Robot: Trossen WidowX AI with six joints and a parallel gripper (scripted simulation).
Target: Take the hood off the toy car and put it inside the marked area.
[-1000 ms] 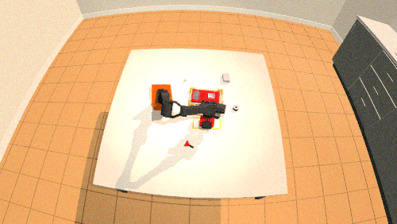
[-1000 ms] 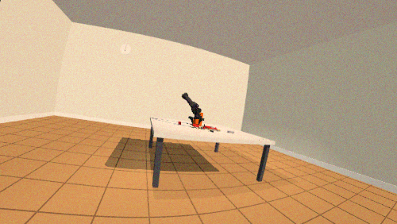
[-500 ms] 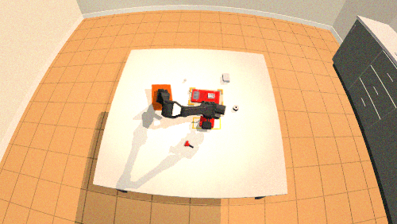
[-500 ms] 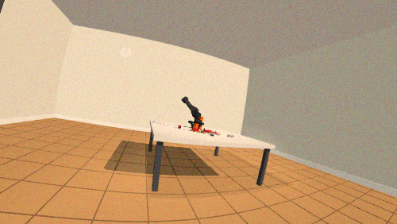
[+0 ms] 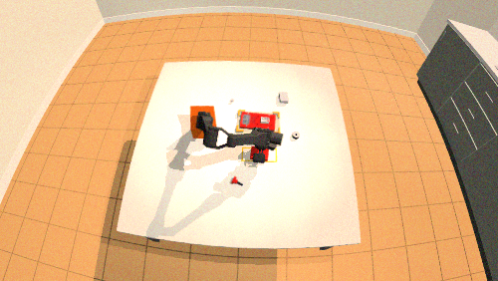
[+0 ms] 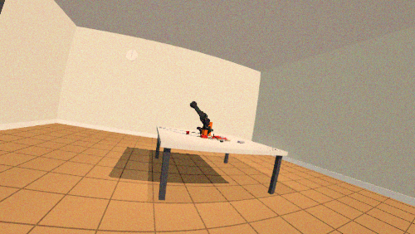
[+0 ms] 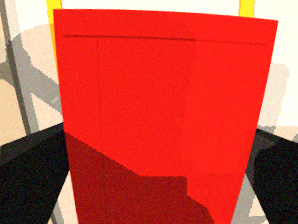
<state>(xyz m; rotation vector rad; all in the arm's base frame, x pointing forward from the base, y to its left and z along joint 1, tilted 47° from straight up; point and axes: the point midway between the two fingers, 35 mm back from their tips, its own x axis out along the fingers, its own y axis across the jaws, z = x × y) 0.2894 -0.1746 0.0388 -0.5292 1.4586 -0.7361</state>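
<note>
Now: the red hood 1 cm above my gripper tip. From my gripper tip the other things lie so: loose wheel (22 cm ahead, 12 cm to the left).
</note>
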